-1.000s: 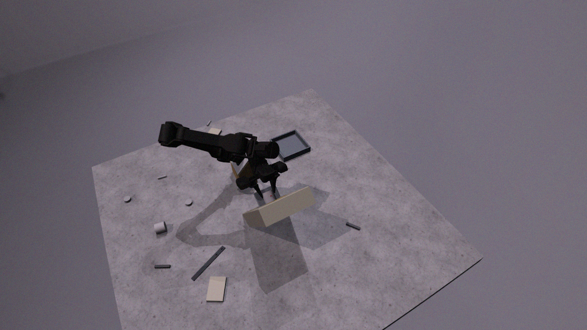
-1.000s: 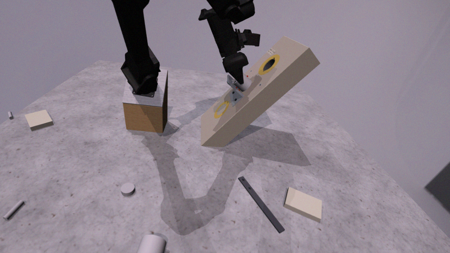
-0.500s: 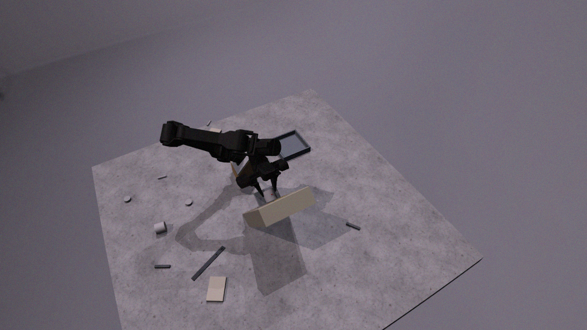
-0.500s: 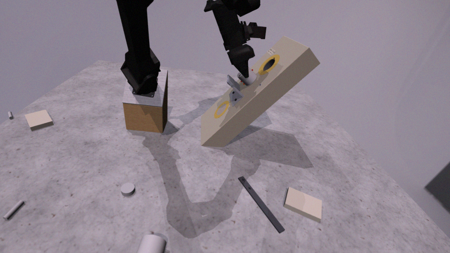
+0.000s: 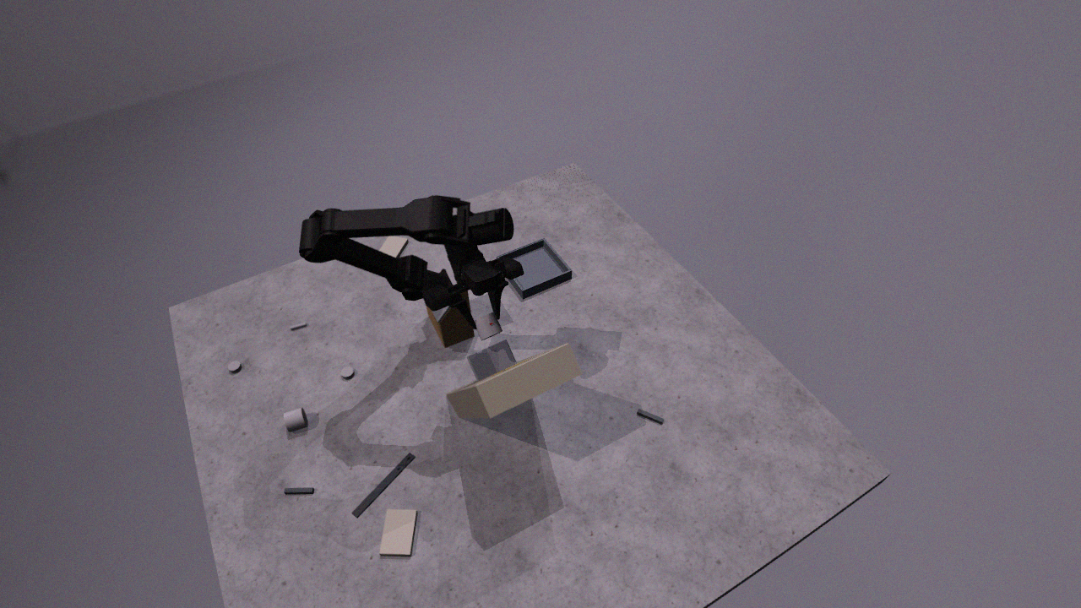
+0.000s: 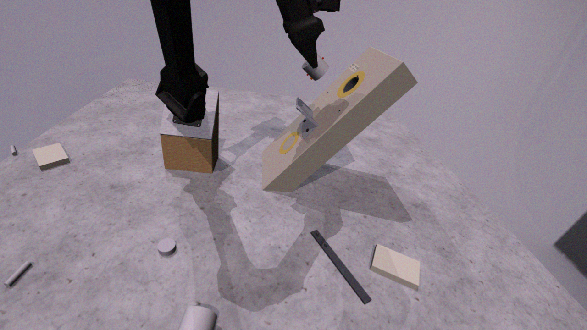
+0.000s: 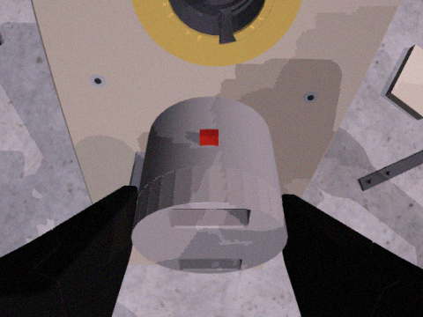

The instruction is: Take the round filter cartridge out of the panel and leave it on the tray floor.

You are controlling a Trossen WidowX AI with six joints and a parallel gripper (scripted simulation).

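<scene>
The dark-rimmed tray lies 360 mm behind my gripper tip, 280 mm below it and 250 mm to the left of it. Round my gripper tip: round filter cartridge (right at my gripper tip); then beige service panel (110 mm below, 60 mm ahead); then grey bracket (130 mm below, 10 mm ahead).
</scene>
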